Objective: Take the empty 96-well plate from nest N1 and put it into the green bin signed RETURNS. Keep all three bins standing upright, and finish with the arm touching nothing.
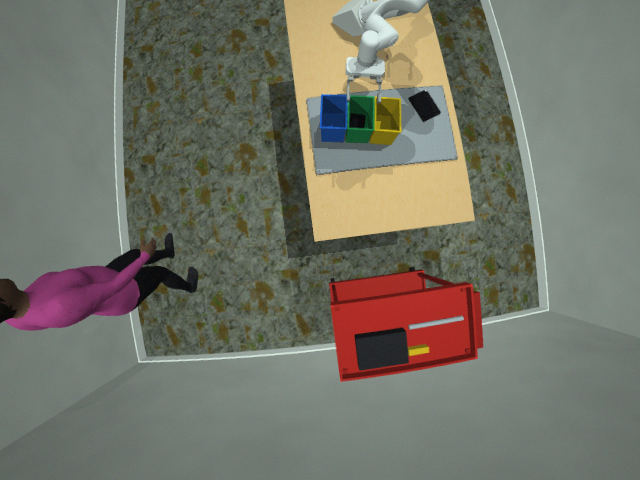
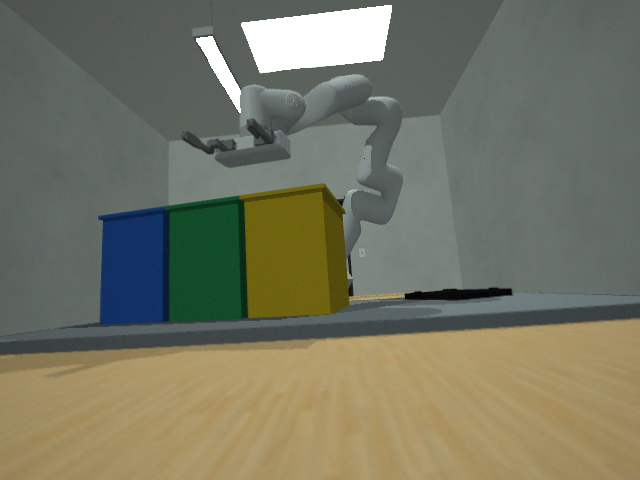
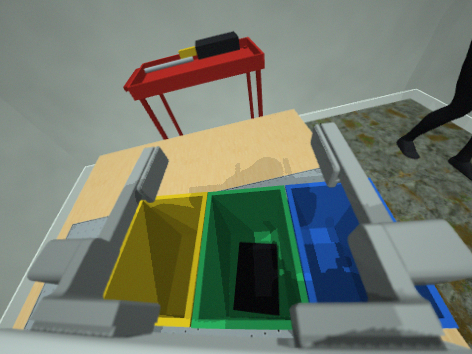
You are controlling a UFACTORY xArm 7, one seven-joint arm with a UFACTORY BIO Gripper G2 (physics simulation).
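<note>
A black plate lies low inside the green bin; its wells cannot be made out. The green bin stands upright between the upright yellow bin and the upright blue bin. The RETURNS sign does not show. My gripper is open and empty, above the bin rims and apart from them. A flat black piece lies on the mat beyond the yellow bin; no label on it is readable.
The grey mat lies on the wooden table. A red cart with a dark box on top stands past the table's end. A person in pink is on the floor side, away from the table.
</note>
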